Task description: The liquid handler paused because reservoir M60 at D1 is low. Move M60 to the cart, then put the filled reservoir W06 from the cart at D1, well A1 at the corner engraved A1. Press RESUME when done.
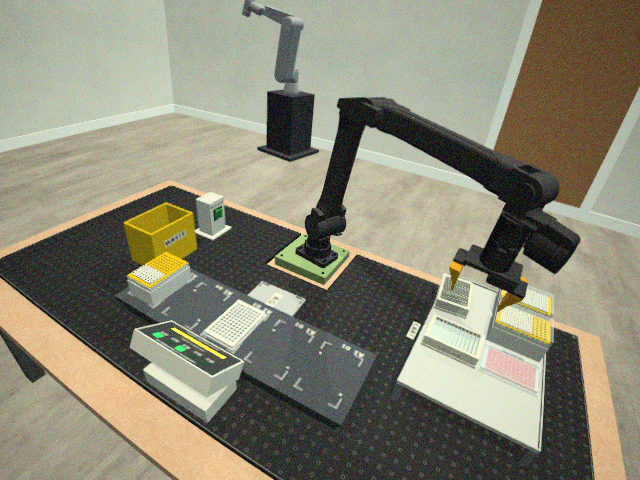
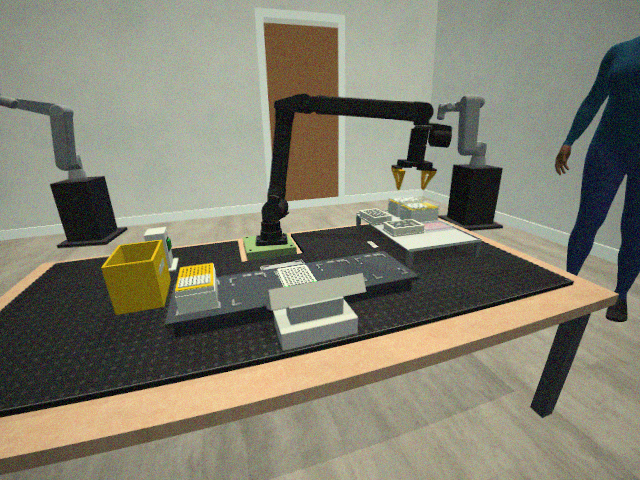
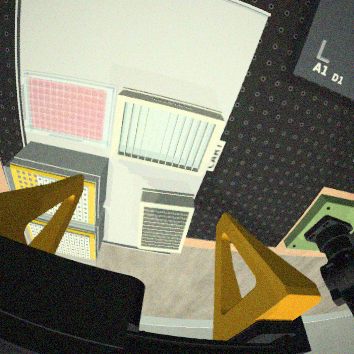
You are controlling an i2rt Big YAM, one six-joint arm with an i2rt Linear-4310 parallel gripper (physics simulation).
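Pixels of known places: gripper, between the fingertips: (image 1: 474,299) (image 2: 410,189) (image 3: 152,201); arm's base, origin of its link: (image 1: 316,255) (image 2: 271,241) (image 3: 327,229).
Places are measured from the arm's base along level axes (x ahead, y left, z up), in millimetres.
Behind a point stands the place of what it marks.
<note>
The grey-white cart (image 1: 465,397) @[y 565, x 229, z 44 mm] (image 2: 431,240) @[y 547, x 218, z 44 mm] (image 3: 135,40) @[y 559, x 201, z 44 mm] bears two reservoirs. The one at its back corner, with grey slats inside (image 1: 454,297) @[y 439, x -25, z 72 mm] (image 2: 374,215) @[y 419, x -21, z 74 mm] (image 3: 165,227) @[y 428, x -50, z 69 mm], and the wider one with pale blue troughs (image 1: 452,341) @[y 490, x 124, z 66 mm] (image 2: 403,227) @[y 470, x 153, z 75 mm] (image 3: 160,137) @[y 492, x 106, z 66 mm] stand apart and upright; their names are not readable. My gripper (image 1: 476,300) @[y 496, x 130, z 205 mm] (image 2: 412,188) @[y 496, x 130, z 205 mm] (image 3: 152,201) @[y 496, x 130, z 205 mm] is open and empty, above the cart's back part. D1 is the deck end nearest the cart; its engraved label (image 1: 352,350) @[y 316, x 272, z 31 mm] (image 3: 327,74) @[y 316, x 271, z 31 mm] shows, and no labware stands there. RESUME lettering is not readable.
The cart also bears two yellow-topped tip racks (image 1: 523,325) @[y 610, x 13, z 114 mm] (image 3: 65,195) and a pink plate (image 1: 510,367) @[y 622, x 98, z 56 mm] (image 3: 67,109) @[y 618, x 96, z 54 mm]. The dark deck (image 1: 305,356) @[y 247, x 357, z 32 mm] holds a white plate (image 1: 235,323) @[y 71, x 402, z 43 mm] and a tip box (image 1: 159,277) @[y -138, x 460, z 95 mm]. A control panel (image 1: 188,351) @[y 111, x 550, z 109 mm], yellow waste bin (image 1: 147,242) @[y -309, x 396, z 87 mm] and green-buttoned post (image 1: 210,217) @[y -340, x 155, z 62 mm] stand nearby.
</note>
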